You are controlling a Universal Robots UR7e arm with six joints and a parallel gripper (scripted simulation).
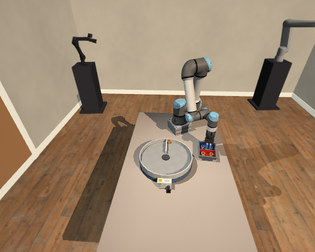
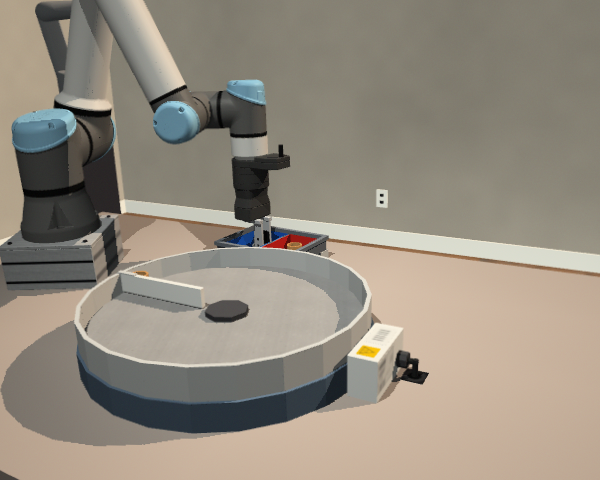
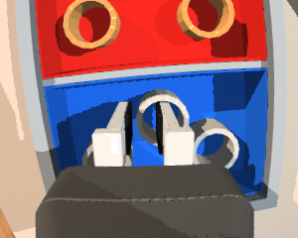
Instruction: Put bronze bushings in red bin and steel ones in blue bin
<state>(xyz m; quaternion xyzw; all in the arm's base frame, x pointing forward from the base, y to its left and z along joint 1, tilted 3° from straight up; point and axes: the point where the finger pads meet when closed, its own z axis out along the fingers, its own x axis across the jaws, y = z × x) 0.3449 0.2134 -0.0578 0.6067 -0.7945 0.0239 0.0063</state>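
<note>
Right now my hand is 30 mm short of the bin, 20 mm to the left of it and 20 mm above it. From my hand the other things lie so: round turntable 380 mm to the right, 120 mm ahead, 10 mm above.
</note>
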